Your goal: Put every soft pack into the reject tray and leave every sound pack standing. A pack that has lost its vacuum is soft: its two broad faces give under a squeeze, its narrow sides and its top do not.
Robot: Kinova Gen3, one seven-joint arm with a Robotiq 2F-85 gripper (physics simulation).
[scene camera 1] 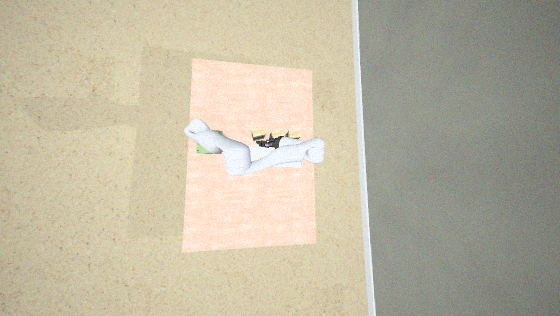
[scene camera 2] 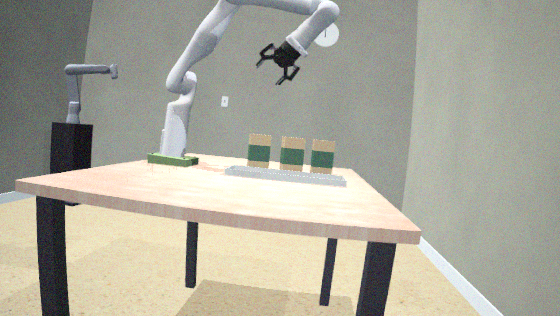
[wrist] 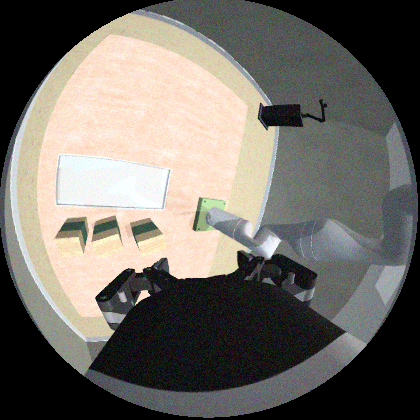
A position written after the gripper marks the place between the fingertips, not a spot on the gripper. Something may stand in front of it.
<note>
In view: the gripper [scene camera 2: 266,76] and a pale reject tray [scene camera 2: 235,170].
The pale reject tray is seen too in the wrist view [wrist: 80,180]. The gripper shows as well in the wrist view [wrist: 202,262].
</note>
